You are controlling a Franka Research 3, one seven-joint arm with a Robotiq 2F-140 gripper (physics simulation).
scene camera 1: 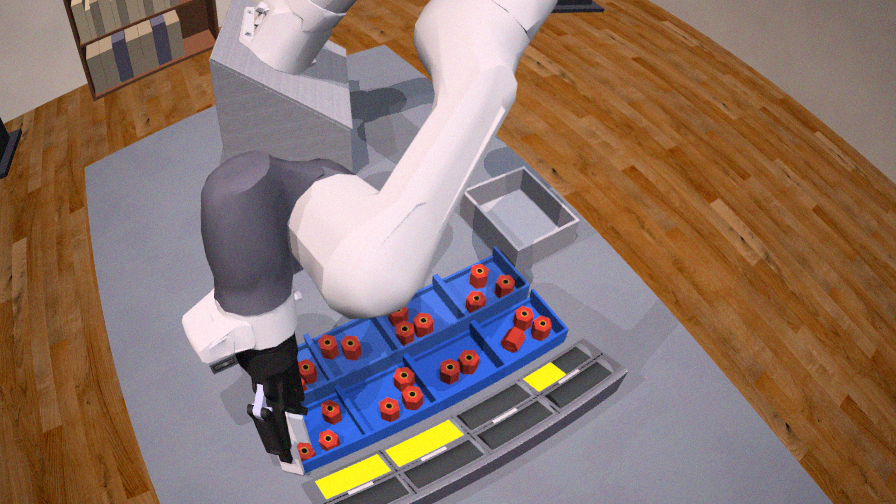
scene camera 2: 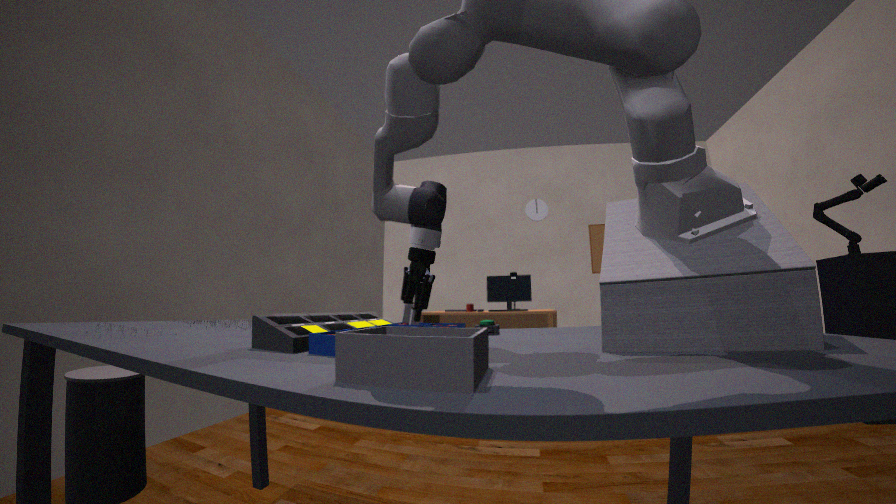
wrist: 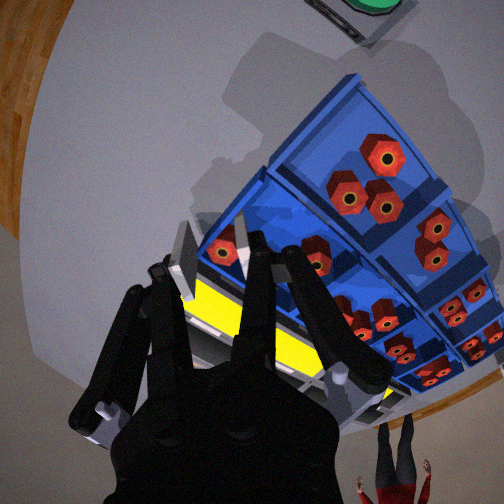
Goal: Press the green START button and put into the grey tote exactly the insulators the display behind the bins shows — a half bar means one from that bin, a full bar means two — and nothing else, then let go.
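The blue bin tray (scene camera 1: 432, 338) holds red hexagonal insulators in two rows of compartments. The display (scene camera 1: 476, 420) behind it shows full yellow bars at the two left cells (scene camera 1: 352, 476) (scene camera 1: 424, 442) and a half bar at the far right (scene camera 1: 543, 376). The grey tote (scene camera 1: 520, 216) is empty. My gripper (scene camera 1: 285, 451) is open and empty. It hangs low over the tray's left end compartment. In the wrist view its fingertips (wrist: 214, 252) straddle the corner insulator (wrist: 222, 251), one pad outside the bin wall. The green START button (wrist: 372, 4) sits beyond the tray.
The arm's grey pedestal (scene camera 1: 281, 106) stands behind the tray. From the side view the tote (scene camera 2: 410, 357) is nearest the table's front edge, with the display (scene camera 2: 313, 327) to its left. A dark stool (scene camera 2: 103, 432) stands under the table.
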